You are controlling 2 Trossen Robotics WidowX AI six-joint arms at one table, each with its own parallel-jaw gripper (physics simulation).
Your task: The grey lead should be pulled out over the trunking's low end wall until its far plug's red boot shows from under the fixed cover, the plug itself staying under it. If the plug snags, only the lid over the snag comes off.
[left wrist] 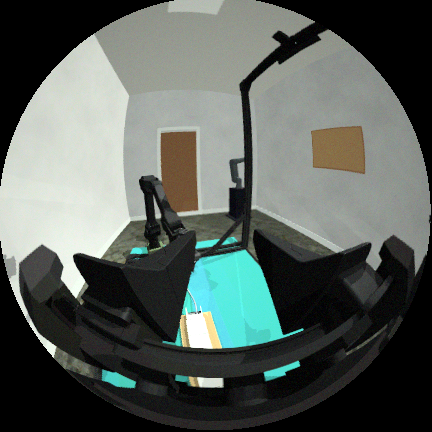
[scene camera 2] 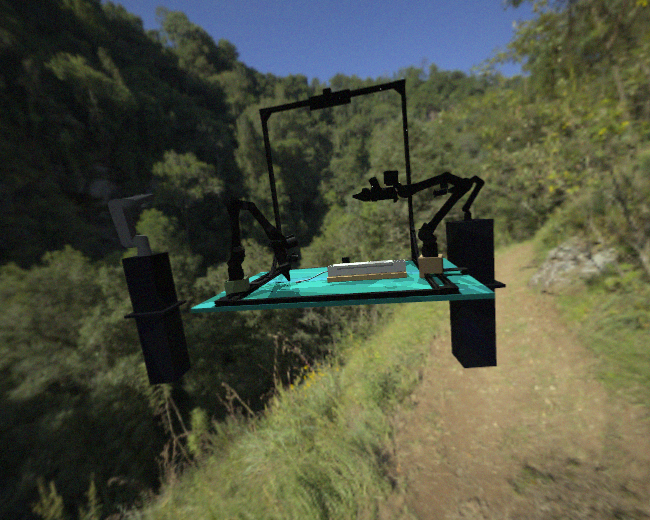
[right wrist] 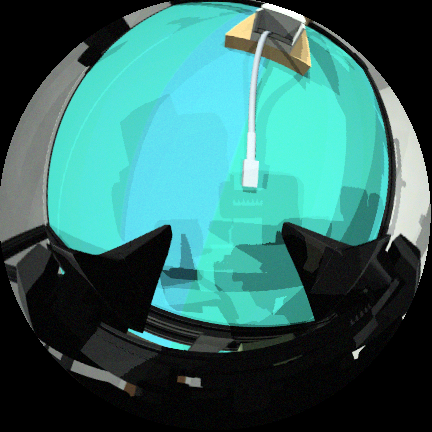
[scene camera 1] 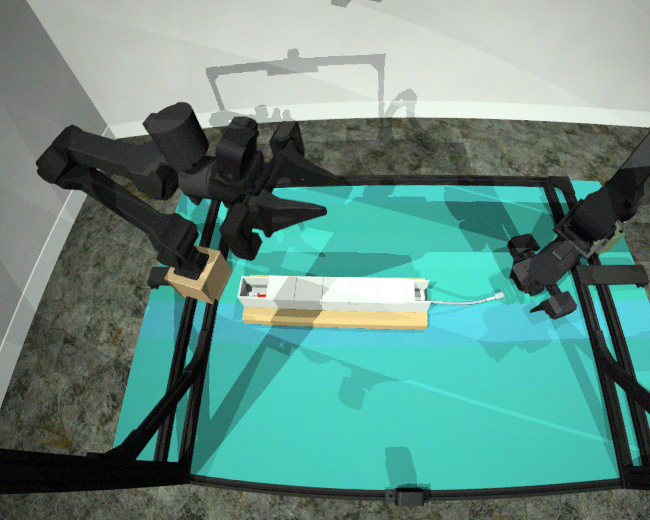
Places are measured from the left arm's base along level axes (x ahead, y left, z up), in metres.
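Where they show: left gripper, fingertip midpoint: (left wrist: 224,235) (scene camera 2: 354,196) (scene camera 1: 332,195); right gripper, fingertip midpoint: (scene camera 2: 289,279) (right wrist: 228,229) (scene camera 1: 521,294); left arm's base, link origin: (scene camera 2: 430,255) (scene camera 1: 191,264); right arm's base, link origin: (left wrist: 154,245) (scene camera 2: 236,278).
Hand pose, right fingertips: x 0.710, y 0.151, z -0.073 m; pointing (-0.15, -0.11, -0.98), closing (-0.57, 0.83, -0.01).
Note:
Things, the pixels of their top centre, and the offset from my right fingertips. "*": a spot on its surface instead. Level surfaces: height alone.
- small red part, surface spot: (scene camera 1: 261,295) * 0.551 m back, 0.154 m right, 0.013 m up
- grey lead, surface spot: (right wrist: 253,95) * 0.107 m back, 0.043 m right, 0.006 m down
- teal table, surface height: 0.021 m down
The white trunking (scene camera 1: 336,293) (scene camera 2: 368,267) (left wrist: 198,331) has several white lids in a row. Its open left bay shows a small red part (scene camera 1: 261,295) beside the cover edge in scene camera 1. The grey lead (scene camera 1: 460,303) (right wrist: 253,95) comes out over the right end wall, its near plug (scene camera 1: 498,296) (right wrist: 250,173) free. My right gripper (right wrist: 228,229) is wide open and empty, to the right of this plug in scene camera 1. My left gripper (scene camera 1: 333,194) (left wrist: 224,235) is half open and empty, raised high behind the trunking. The lead inside is hidden under the lids.
The trunking is fixed on a wooden base (scene camera 1: 336,318) (scene camera 2: 368,275) (right wrist: 235,41). A wooden block (scene camera 1: 200,275) under the left arm stands left of it. The black frame (scene camera 1: 303,486) borders the teal table (scene camera 1: 325,422), with an upright gantry (scene camera 2: 407,162) above.

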